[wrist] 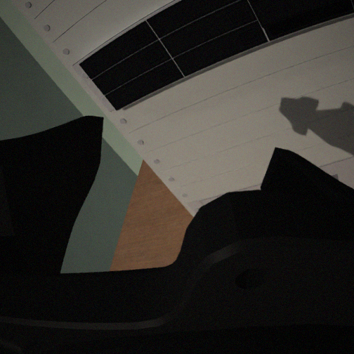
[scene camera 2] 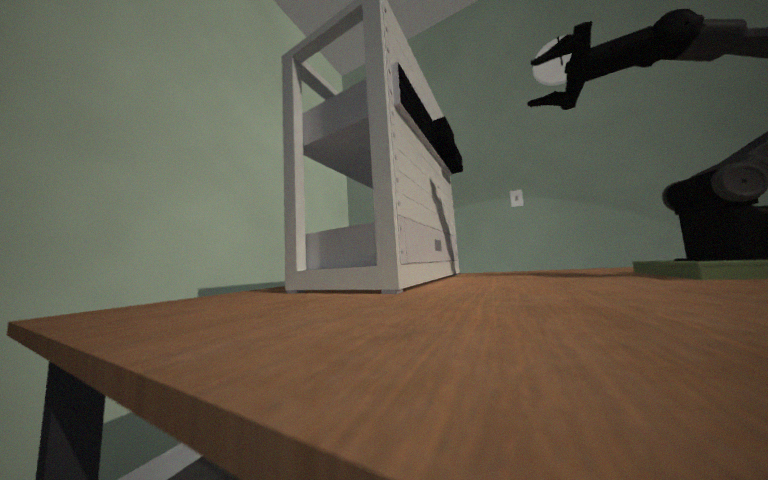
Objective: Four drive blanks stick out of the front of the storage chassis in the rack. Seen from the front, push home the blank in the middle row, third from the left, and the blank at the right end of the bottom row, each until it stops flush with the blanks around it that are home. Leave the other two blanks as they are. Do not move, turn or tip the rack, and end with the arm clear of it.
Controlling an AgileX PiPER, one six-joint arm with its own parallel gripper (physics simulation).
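Note:
The pale rack [scene camera 2: 380,169] [wrist: 200,110] stands upright on the table. In its upper front sits the storage chassis [scene camera 2: 415,104] [wrist: 130,56] with dark blanks in a grid. Dark blanks [scene camera 2: 448,144] stick out towards the far, right end in the scene view; their rows cannot be told apart there. The wrist view shows the chassis' left columns with thin seams; farther right it is very dark, so the depth of the middle-row third blank cannot be told. The bottom-right blank is outside the wrist view. My gripper [scene camera 2: 530,83] [wrist: 187,153] is open and empty, in front of the rack and apart from it.
The wooden table [scene camera 2: 509,367] [wrist: 155,220] carries the rack and the arm's green base plate [scene camera 2: 668,269]. A pale disc [scene camera 2: 549,72] shows behind the gripper and a wall outlet [scene camera 2: 516,198] lower down. An arm shadow [wrist: 330,120] falls on the rack front.

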